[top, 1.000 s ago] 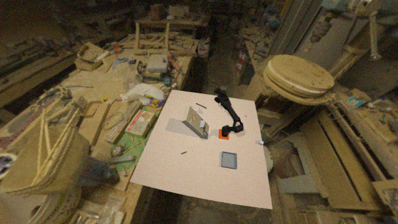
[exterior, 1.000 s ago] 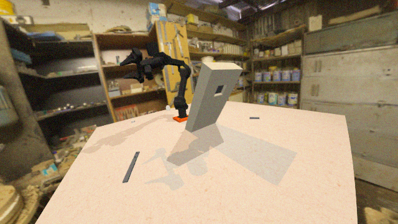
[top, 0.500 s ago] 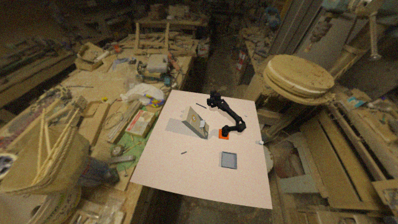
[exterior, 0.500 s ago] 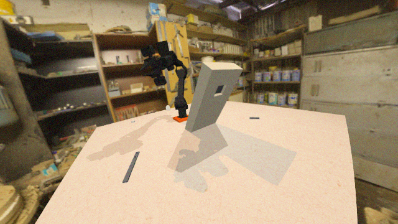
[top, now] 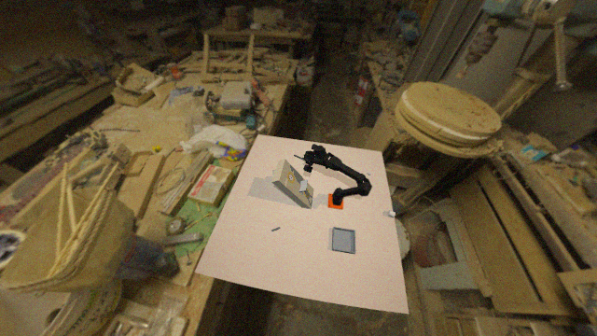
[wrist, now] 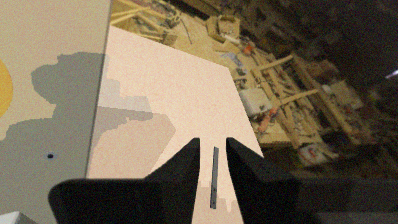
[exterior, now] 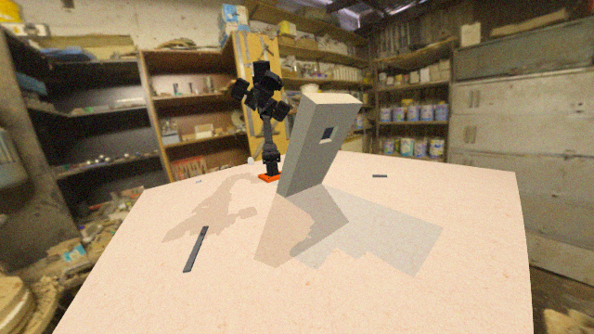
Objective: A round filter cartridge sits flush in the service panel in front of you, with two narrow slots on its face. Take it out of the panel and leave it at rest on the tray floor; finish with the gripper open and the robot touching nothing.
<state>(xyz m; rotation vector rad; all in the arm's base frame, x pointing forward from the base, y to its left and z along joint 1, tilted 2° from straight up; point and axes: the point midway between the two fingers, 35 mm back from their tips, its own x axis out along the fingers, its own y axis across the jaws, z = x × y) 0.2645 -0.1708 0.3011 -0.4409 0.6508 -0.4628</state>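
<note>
Now: the round filter cartridge 80 mm ahead of my gripper tip, 150 mm to the left of it and 60 mm below it. The rest, counted from my gripper tip: service panel (40 mm ahead, 160 mm to the left, 140 mm below); then grey tray (330 mm behind, 470 mm to the left, 290 mm below).
</note>
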